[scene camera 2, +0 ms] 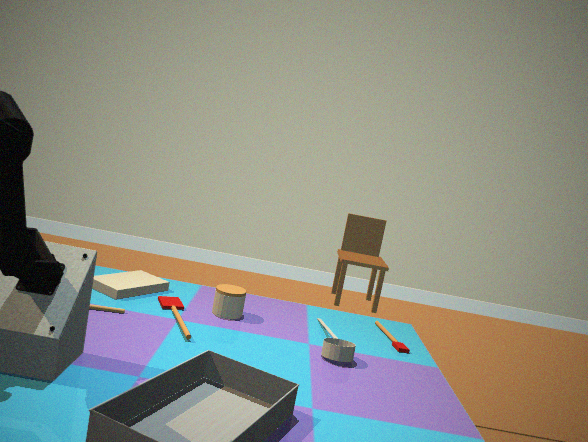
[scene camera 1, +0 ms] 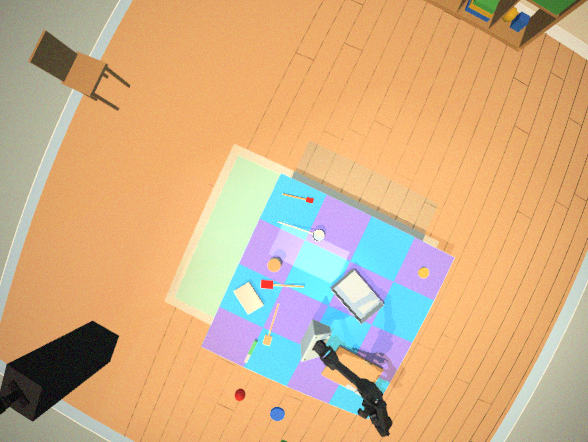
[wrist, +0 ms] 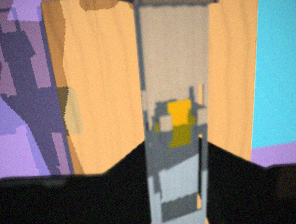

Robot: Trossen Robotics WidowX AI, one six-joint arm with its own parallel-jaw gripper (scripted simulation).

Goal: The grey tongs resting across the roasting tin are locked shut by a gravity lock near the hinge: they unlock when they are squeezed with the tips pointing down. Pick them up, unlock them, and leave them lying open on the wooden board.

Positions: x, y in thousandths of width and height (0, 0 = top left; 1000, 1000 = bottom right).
Scene:
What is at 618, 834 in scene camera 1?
A wooden board.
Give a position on a roasting tin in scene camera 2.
At 356, 883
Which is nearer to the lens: the cream block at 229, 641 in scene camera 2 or the small saucepan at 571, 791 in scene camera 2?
The small saucepan.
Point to a lidded canister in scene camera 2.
At 390, 680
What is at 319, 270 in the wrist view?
A wooden board.

